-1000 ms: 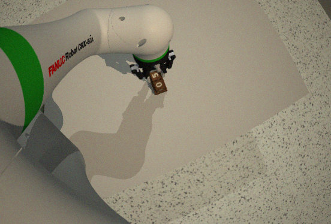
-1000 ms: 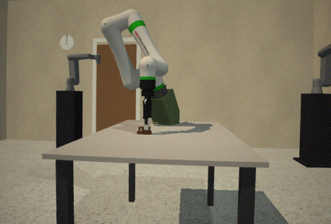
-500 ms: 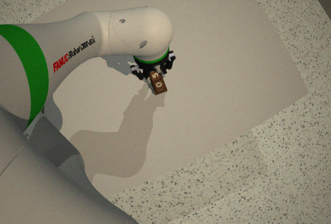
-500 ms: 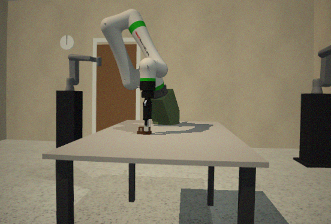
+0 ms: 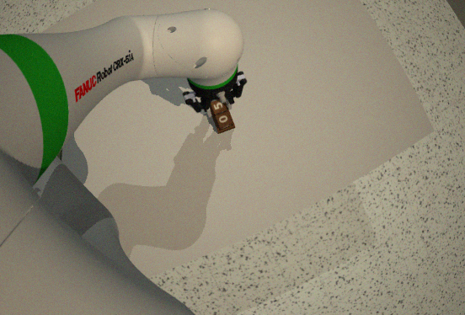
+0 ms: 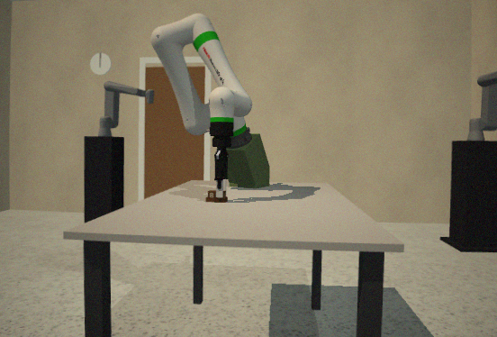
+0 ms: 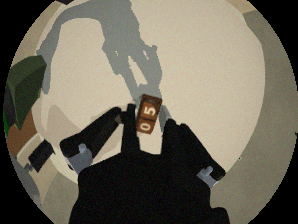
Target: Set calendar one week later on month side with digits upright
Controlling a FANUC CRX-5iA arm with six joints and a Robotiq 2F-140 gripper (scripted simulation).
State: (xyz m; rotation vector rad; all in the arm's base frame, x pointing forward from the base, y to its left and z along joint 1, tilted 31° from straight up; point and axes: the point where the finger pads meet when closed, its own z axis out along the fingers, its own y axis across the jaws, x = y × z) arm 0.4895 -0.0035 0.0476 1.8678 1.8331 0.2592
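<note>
Right now the brown tray is 20 mm to the right of my hand and 40 mm below it.
</note>
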